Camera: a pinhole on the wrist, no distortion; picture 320 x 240 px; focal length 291.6 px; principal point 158.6 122.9 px. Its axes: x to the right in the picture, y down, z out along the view. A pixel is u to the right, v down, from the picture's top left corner.
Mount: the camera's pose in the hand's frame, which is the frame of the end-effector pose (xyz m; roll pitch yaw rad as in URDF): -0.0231 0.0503 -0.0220 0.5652 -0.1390 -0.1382
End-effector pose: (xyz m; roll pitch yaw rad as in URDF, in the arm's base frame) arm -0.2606 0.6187 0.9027 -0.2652 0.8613 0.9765
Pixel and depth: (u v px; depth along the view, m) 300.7 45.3 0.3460
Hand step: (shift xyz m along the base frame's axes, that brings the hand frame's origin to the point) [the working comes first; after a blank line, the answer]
In the camera's frame: 0.1686 -0.0921 0.3460

0.2814 0.1356 0.1359
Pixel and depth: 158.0 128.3 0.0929
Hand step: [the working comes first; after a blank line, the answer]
In the camera's frame: -0.0002 0.0017 0.0929

-0.0076 0.0221 0.0659
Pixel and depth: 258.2 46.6 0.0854
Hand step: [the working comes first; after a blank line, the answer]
In the camera's frame: 0.0292 -0.0223 0.0854

0.0188 0.0189 0.0378
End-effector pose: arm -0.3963 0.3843 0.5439 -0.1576 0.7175 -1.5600
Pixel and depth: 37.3 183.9 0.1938
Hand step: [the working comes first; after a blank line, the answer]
In the camera's frame: -0.0806 0.0405 0.1938

0.0195 0.0055 0.2026
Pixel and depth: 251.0 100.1 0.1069
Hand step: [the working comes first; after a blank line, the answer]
In the camera's frame: 0.0339 -0.0084 0.1069

-0.0052 -0.0378 0.0592
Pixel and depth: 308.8 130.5 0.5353
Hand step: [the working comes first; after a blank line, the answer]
In the camera's frame: 0.2757 0.0140 0.5353

-0.1690 -0.4441 0.2841
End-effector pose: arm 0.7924 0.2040 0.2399 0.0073 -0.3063 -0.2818
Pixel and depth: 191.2 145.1 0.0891
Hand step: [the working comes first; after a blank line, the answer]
In the camera's frame: 0.0100 0.0068 0.0891

-0.0417 0.0209 0.0459
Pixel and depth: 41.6 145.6 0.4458
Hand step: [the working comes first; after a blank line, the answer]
In the camera's frame: -0.1789 0.0347 0.4458

-0.3929 -0.0192 0.2426
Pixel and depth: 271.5 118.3 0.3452
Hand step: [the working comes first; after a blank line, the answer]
In the camera's frame: 0.1337 -0.0054 0.3452

-0.0850 -0.1338 0.2809
